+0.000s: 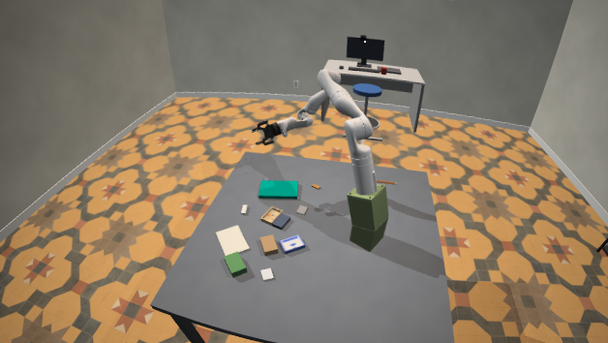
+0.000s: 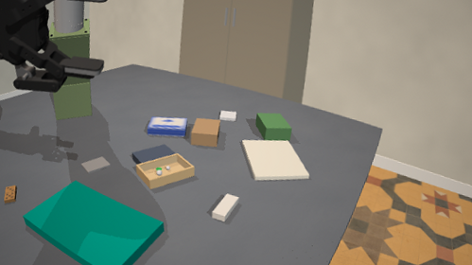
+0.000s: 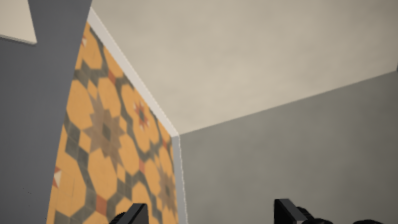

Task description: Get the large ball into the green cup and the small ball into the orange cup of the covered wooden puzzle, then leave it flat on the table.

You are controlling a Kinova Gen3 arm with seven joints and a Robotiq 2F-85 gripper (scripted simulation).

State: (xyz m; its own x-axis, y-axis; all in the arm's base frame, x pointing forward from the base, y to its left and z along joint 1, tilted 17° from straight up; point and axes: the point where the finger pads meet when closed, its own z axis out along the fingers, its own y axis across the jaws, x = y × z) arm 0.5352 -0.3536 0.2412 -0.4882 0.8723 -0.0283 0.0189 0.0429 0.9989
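My gripper is now 33 cm above the covered wooden puzzle, 28 cm to the right of it and 11 cm past it. Round my hand: teal slab: 32 cm below, 12 cm behind, 5 cm to the left; small white block: 33 cm below, 24 cm to the left, 6 cm ahead; grey tile: 33 cm below, 26 cm behind, 22 cm to the left.
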